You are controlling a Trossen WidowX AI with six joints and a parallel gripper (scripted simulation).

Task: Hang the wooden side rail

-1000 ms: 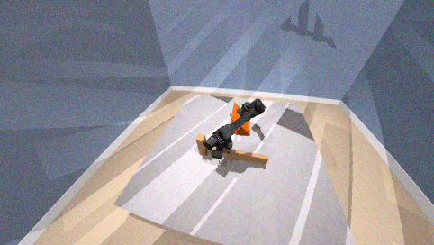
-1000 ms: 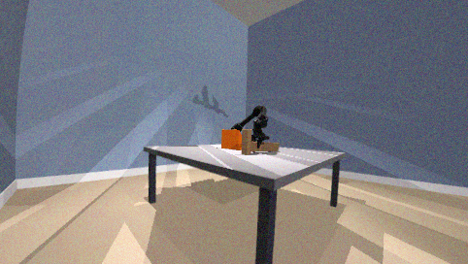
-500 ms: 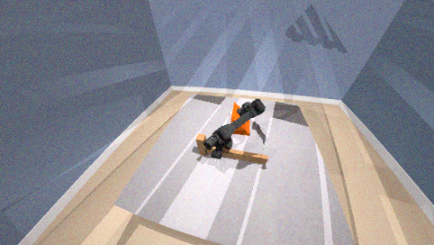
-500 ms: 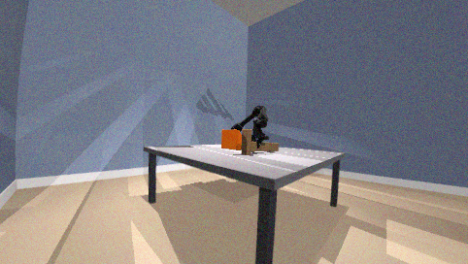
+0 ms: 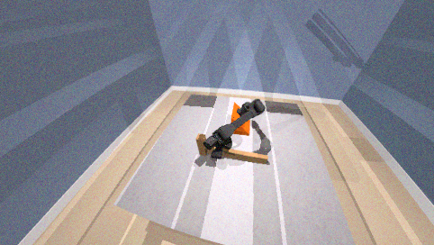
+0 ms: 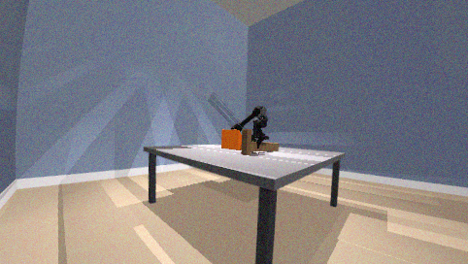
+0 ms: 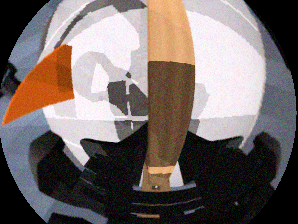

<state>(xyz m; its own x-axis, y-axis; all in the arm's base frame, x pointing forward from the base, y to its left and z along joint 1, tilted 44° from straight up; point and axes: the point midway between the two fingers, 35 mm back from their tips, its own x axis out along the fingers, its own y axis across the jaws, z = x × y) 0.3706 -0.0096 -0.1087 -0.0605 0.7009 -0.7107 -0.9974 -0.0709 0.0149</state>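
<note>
Right now my gripper tip is 120 mm to the left of the wooden headboard post and 40 mm below it.
</note>
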